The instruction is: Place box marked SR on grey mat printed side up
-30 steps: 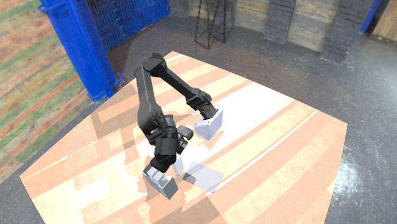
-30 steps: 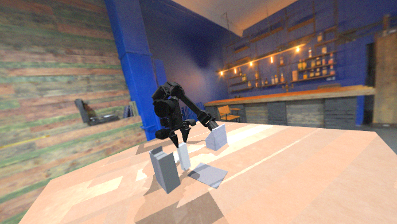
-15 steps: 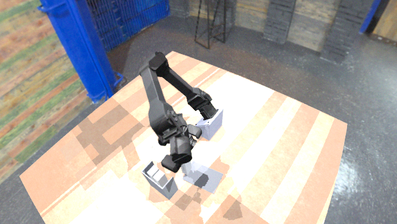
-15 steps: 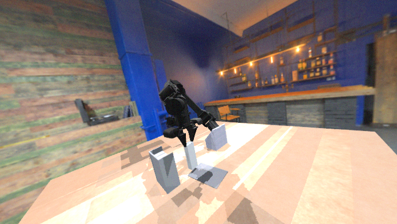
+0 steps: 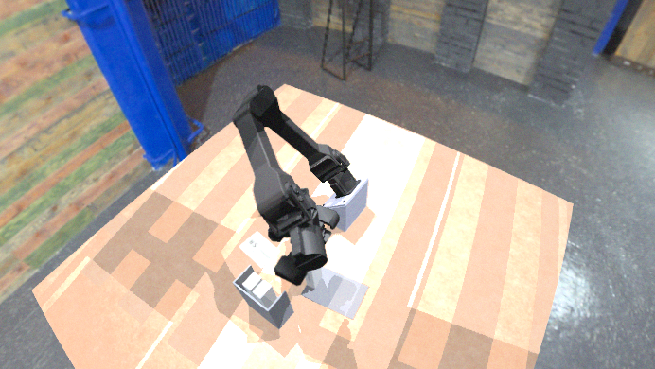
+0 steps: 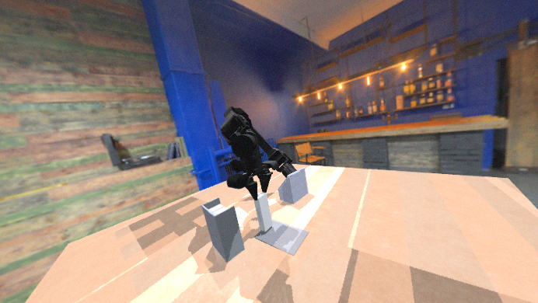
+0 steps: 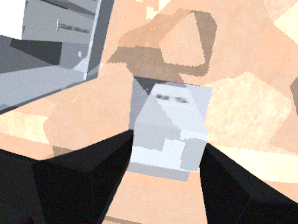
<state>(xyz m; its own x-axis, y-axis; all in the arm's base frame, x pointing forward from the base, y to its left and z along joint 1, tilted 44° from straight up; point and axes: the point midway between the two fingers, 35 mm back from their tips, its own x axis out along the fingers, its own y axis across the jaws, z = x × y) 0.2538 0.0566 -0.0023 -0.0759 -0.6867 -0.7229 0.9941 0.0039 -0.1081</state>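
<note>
My gripper tip is 5 cm above the SR box and 1 cm to the left of it. Round my gripper tip: grey mat: 12 cm below, 6 cm to the left, 1 cm behind; flat white item: 19 cm to the right, 12 cm below.
</note>
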